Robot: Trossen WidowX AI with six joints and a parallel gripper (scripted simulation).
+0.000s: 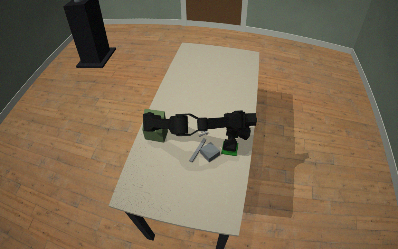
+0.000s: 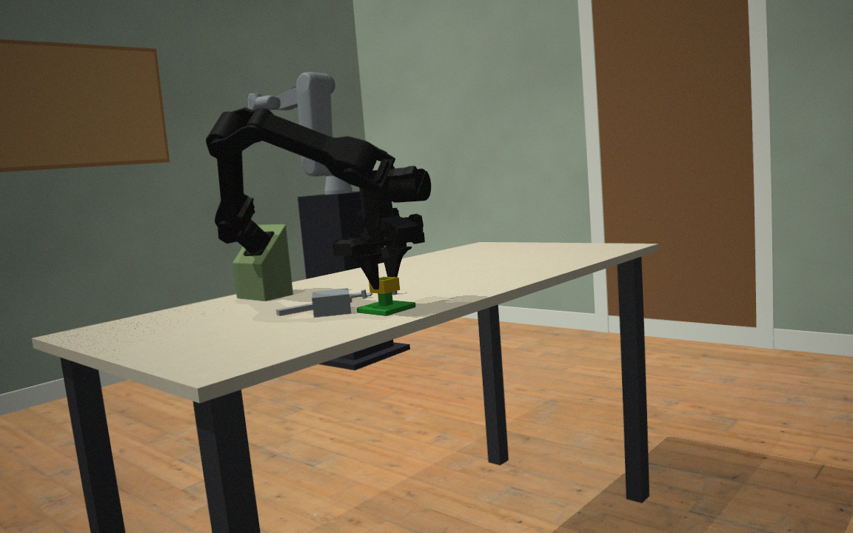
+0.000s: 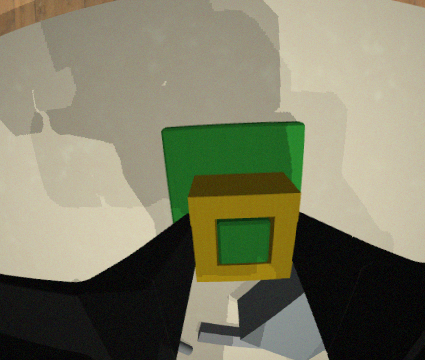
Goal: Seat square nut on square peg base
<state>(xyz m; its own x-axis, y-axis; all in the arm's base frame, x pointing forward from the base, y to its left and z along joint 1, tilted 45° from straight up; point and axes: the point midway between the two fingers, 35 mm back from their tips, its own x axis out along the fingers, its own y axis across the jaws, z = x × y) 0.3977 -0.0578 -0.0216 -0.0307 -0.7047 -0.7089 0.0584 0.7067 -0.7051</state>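
My gripper is now 100 mm past the grey block, 50 mm to the left of it and 60 mm above it. The rest, counted from my hand: grey bar 160 mm behind, 30 mm to the right, 70 mm below; grey cube 100 mm behind, 130 mm to the left, 70 mm below; bolt 150 mm behind, 70 mm to the left, 70 mm below.
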